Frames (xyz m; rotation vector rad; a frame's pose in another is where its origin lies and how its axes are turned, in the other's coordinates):
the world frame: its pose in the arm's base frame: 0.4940 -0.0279 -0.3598 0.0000 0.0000 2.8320
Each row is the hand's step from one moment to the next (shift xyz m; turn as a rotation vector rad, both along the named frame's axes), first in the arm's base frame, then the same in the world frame.
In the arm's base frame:
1: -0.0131 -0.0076 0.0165 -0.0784 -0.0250 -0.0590
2: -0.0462 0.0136 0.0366 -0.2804 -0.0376 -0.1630
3: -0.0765 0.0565 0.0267 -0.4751 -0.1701 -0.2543
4: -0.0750 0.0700 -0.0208 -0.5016 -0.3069 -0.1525
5: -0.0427 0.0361 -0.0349 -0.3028 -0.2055 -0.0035
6: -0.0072 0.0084 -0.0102 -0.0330 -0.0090 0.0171
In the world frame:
1: 0.0102 0.0112 0.0165 0.0671 0.0477 -0.0590
2: 0.0481 0.0011 0.0366 0.2556 0.1212 -0.1630
3: 0.0901 -0.0305 0.0267 0.4007 0.3068 -0.2543
4: 0.0928 -0.0438 -0.0208 0.3842 0.4451 -0.1525
5: 0.0517 -0.0214 -0.0349 0.2258 0.2880 -0.0035
6: 0.0094 -0.0058 -0.0102 0.0287 0.0186 0.0171

